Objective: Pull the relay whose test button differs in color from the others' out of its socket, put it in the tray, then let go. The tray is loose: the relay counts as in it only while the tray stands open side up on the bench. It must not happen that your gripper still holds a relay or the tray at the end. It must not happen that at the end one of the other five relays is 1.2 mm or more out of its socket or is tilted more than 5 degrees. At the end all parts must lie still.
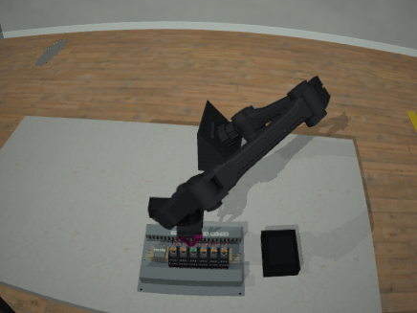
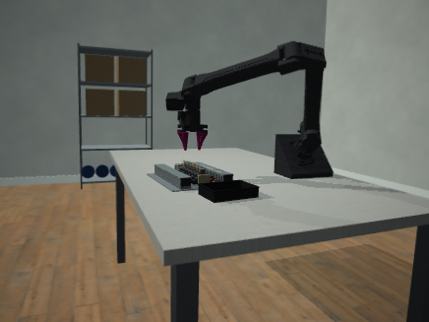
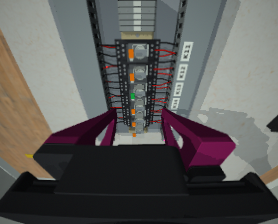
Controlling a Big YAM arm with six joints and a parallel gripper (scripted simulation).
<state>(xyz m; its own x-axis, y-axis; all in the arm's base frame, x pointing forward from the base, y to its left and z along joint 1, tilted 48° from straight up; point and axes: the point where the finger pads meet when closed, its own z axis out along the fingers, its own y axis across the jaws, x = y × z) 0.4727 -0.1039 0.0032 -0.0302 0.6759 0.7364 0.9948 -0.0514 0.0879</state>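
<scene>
The relay lies 80 mm below my hand. The rest, counted from my hand: black tray: 270 mm to the left, 110 mm below, 20 mm behind.
</scene>
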